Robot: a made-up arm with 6 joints.
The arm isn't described. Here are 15 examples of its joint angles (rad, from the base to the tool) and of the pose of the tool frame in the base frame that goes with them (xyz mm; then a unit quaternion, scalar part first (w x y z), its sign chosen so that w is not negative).
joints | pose
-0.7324 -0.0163 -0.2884 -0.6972 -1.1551 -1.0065 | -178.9 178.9 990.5 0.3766 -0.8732 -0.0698 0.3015
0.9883 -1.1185 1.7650 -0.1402 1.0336 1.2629 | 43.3 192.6 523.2 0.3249 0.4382 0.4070 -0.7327
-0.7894 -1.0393 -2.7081 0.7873 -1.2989 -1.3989 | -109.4 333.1 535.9 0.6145 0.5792 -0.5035 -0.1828
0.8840 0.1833 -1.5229 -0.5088 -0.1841 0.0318 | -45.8 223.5 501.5 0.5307 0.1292 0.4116 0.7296
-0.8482 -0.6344 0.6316 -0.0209 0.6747 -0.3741 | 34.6 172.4 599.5 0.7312 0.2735 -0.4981 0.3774
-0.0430 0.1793 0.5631 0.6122 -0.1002 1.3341 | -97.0 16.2 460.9 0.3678 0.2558 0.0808 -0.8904
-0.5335 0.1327 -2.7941 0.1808 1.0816 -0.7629 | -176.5 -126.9 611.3 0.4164 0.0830 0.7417 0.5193
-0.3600 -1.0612 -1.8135 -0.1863 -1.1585 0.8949 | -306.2 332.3 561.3 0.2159 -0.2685 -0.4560 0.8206
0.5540 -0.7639 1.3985 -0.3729 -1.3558 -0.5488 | -15.8 -89.5 930.4 0.8019 -0.5493 0.1907 0.1374
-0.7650 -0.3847 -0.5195 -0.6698 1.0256 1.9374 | 36.7 278.3 529.9 0.9274 0.0131 -0.0455 -0.3710
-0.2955 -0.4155 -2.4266 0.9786 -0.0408 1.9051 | 91.5 -83.6 631.6 0.6871 -0.6812 -0.1895 -0.1672
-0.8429 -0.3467 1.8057 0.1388 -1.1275 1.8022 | -258.8 -85.7 481.4 0.0812 -0.3379 0.1145 0.9306
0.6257 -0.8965 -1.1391 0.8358 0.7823 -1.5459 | -266.3 -127.2 622.3 0.2659 0.6360 0.4347 0.5795
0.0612 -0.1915 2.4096 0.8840 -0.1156 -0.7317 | 106.7 145.3 531.0 0.4363 0.3526 -0.5810 -0.5897
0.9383 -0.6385 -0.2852 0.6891 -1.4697 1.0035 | 88.9 10.5 592.8 0.8570 -0.4740 0.1418 0.1442
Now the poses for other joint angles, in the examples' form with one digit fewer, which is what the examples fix.
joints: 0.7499 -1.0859 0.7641 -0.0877 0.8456 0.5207
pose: -97 263 575 0.749 0.466 0.441 -0.164
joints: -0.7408 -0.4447 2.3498 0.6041 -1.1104 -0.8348
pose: -111 180 432 0.763 0.349 -0.411 -0.356
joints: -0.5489 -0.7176 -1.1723 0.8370 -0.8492 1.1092
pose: 58 28 688 0.794 -0.512 -0.329 0.001
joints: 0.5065 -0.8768 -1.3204 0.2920 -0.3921 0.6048
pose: -38 164 534 0.694 -0.220 0.200 0.656
